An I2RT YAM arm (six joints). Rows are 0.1 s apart.
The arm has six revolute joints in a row. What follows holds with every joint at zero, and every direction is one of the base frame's.
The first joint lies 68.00 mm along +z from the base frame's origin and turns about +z.
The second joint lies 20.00 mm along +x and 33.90 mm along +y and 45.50 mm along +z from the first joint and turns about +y.
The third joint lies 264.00 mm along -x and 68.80 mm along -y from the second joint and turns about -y.
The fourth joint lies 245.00 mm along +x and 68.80 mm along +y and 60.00 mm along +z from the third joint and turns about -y.
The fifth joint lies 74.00 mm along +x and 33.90 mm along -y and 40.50 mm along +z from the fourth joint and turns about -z.
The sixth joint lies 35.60 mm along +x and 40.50 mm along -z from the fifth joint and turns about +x.
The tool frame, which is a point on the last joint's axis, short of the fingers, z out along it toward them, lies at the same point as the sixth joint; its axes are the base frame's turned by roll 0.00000, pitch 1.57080 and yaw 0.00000 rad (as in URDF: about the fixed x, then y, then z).
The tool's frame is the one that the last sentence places.
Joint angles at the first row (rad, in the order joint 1, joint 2, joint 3, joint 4, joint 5, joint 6):
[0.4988, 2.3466, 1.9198, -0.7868, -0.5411, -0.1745]
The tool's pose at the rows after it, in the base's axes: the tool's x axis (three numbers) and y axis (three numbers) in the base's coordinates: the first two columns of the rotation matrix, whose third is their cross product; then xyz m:
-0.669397, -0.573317, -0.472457, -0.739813, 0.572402, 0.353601, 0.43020, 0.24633, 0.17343
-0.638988, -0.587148, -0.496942, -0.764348, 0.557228, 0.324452, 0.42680, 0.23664, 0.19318
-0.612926, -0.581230, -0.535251, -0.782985, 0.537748, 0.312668, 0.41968, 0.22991, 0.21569
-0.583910, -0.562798, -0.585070, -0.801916, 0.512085, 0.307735, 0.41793, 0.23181, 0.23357
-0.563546, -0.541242, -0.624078, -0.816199, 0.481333, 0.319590, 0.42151, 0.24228, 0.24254
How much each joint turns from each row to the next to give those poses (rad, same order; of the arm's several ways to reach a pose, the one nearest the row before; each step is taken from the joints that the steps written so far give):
[-0.0138, 0.0008, 0.0633, -0.0282, 0.0324, -0.0508]
[-0.0141, -0.0515, -0.0114, -0.0282, 0.0034, -0.0446]
[-0.0068, -0.0660, -0.0279, -0.0027, -0.0167, -0.0172]
[0.0034, -0.0282, 0.0126, 0.0156, -0.0275, 0.0027]
[0.0137, 0.0198, 0.0553, 0.0141, -0.0355, 0.0187]

